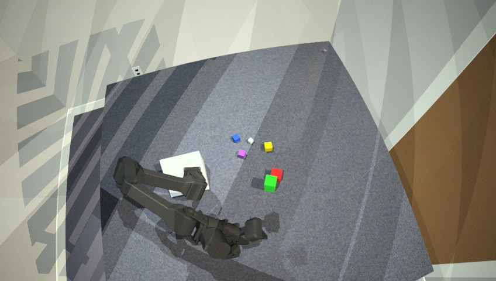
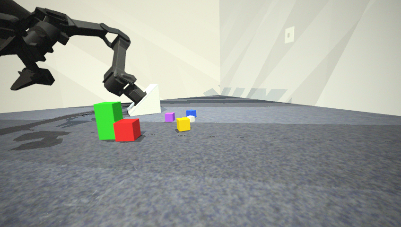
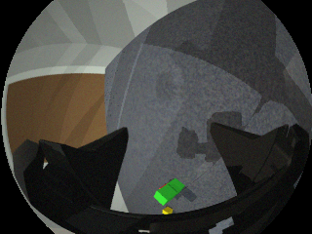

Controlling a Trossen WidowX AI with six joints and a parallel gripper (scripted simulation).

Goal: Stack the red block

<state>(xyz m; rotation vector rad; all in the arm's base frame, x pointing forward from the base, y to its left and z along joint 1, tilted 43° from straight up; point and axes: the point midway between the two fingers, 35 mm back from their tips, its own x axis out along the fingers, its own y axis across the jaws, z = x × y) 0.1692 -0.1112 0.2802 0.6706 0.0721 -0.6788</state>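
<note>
Right now my gripper tip is 110 mm short of the red block, 250 mm to the right of it and 130 mm above it. Round my gripper tip: purple cube: 10 mm behind, 360 mm to the left, 130 mm below; yellow cube: 100 mm ahead, 380 mm to the left, 130 mm below; small white cube: 30 mm ahead, 420 mm to the left, 140 mm below.
</note>
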